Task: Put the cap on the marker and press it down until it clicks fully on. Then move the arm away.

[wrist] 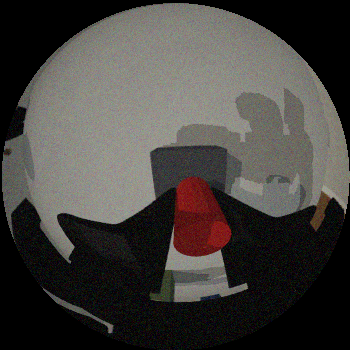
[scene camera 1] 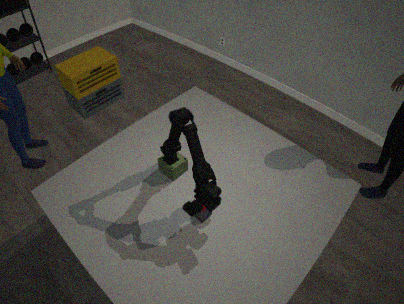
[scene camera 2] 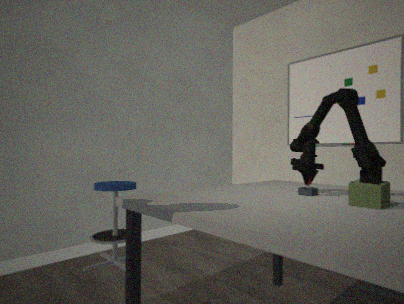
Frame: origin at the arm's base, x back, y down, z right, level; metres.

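Where they show: gripper, fingertip midpoint: (wrist: 192, 192) (scene camera 1: 202, 209) (scene camera 2: 307, 184); arm's base at its link origin: (scene camera 1: 170, 159) (scene camera 2: 371, 182).
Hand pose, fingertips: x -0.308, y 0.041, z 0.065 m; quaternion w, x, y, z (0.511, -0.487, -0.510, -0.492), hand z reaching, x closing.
Observation:
Things, the pixels of their top centre, and the offset from my fingertips. Level surfaces: height alone.
- red cap at its top centre: (wrist: 202, 241) (scene camera 1: 202, 203) (scene camera 2: 307, 174) dx -0.001, dy -0.050, dz +0.000 m
- dark grey block at its top centre: (wrist: 190, 186) (scene camera 1: 202, 210) (scene camera 2: 308, 187) dx +0.002, dy +0.016, dz +0.000 m
- white table at its surface level: dy +0.051 m
The red cap (scene camera 1: 204, 209) (scene camera 2: 310, 179) (wrist: 200, 235) is upright between the two black fingers of my gripper (scene camera 1: 201, 212) (scene camera 2: 308, 183) (wrist: 192, 192), which is shut on it. A dark grey block (scene camera 1: 202, 216) (scene camera 2: 308, 191) (wrist: 187, 161) lies on the table directly below the fingertips. In the wrist view the lower end of the cap overlaps the block's near part. The marker does not show apart from the cap; the cap and fingers hide the place below. Whether the cap sits on a marker cannot be told.
The arm's green base block (scene camera 1: 173, 167) (scene camera 2: 368, 195) stands on the white table (scene camera 1: 270, 225) (scene camera 2: 240, 220). Shadows of the arm fall across the table top. Yellow and grey crates (scene camera 1: 92, 72), a blue stool (scene camera 2: 115, 186) and two people stand off the table.

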